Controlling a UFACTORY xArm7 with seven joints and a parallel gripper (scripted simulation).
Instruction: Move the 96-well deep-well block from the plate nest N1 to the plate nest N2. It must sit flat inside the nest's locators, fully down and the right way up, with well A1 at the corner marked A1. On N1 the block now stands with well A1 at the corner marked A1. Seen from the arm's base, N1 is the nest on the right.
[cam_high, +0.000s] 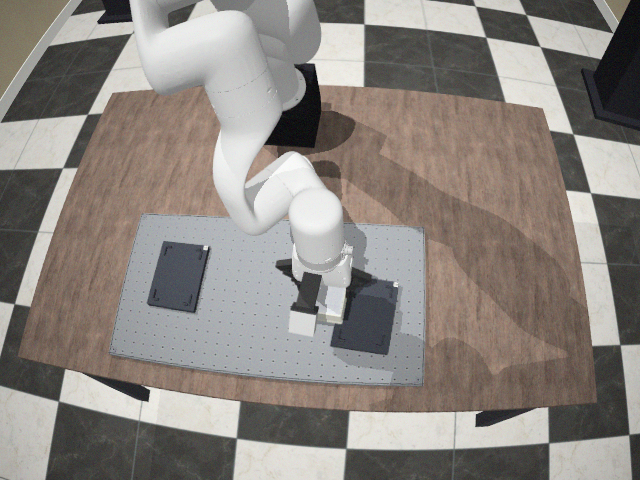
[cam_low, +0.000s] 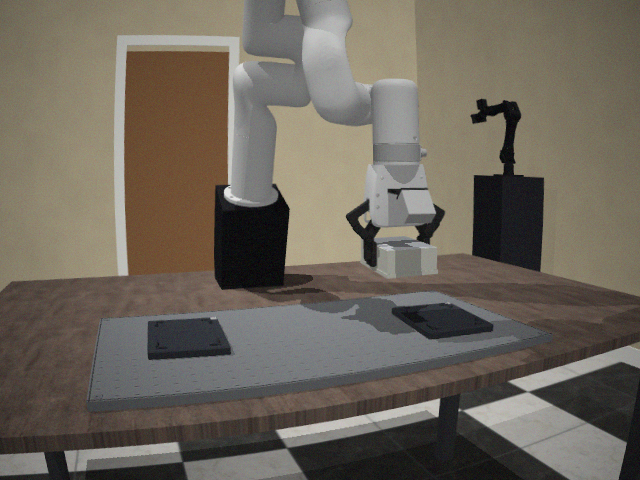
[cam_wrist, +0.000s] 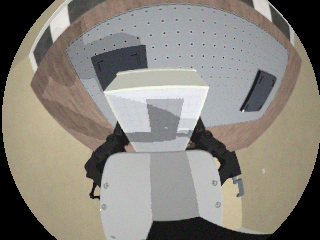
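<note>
The plate nest N2 lies 11 cm below my hand and 8 cm to the left of it. From my hand the other things lie so: 96-well deep-well block: right at my hand; plate nest N1: 34 cm to the right, 11 cm below, 1 cm behind.
</note>
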